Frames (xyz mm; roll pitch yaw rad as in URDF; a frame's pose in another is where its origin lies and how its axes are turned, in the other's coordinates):
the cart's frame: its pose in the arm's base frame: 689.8 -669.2 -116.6 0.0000 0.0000 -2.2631
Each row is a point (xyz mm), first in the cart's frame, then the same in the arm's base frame.
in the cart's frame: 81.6 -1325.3 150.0
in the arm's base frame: -382.5 113.9 33.4
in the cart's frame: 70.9 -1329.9 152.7
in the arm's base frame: -379.2 125.1 36.1
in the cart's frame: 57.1 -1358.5 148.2
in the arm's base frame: -392.4 154.0 31.6
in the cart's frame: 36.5 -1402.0 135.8
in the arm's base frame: -412.7 197.6 19.2
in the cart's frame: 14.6 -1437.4 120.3
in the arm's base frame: -426.0 237.1 3.7
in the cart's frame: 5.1 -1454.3 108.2
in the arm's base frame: -432.9 255.2 -8.4
